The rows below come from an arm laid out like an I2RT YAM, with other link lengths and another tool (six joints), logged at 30 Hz.
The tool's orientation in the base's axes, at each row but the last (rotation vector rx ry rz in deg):
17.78, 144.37, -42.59
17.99, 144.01, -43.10
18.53, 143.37, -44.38
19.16, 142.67, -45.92
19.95, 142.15, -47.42
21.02, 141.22, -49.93
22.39, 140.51, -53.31
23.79, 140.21, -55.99
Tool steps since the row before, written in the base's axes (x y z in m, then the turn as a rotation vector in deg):
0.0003, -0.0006, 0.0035, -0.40, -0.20, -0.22
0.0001, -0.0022, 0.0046, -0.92, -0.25, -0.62
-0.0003, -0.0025, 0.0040, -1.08, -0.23, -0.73
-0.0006, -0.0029, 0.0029, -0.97, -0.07, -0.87
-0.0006, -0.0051, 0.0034, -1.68, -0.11, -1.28
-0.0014, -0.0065, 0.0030, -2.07, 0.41, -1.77
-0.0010, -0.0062, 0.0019, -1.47, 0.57, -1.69
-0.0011, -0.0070, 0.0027, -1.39, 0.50, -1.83
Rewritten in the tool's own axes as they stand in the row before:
-0.0021, -0.0020, -0.0021, 0.44, -0.20, 0.12
-0.0026, -0.0038, -0.0021, 1.09, -0.25, 0.23
-0.0020, -0.0040, -0.0015, 1.28, -0.24, 0.24
-0.0013, -0.0039, -0.0005, 1.27, 0.00, 0.28
-0.0017, -0.0059, 0.0006, 2.09, -0.10, 0.32
-0.0010, -0.0070, 0.0017, 2.72, 0.38, 0.17
-0.0007, -0.0060, 0.0026, 2.19, 0.71, 0.22
-0.0012, -0.0069, 0.0029, 2.19, 0.77, 0.38

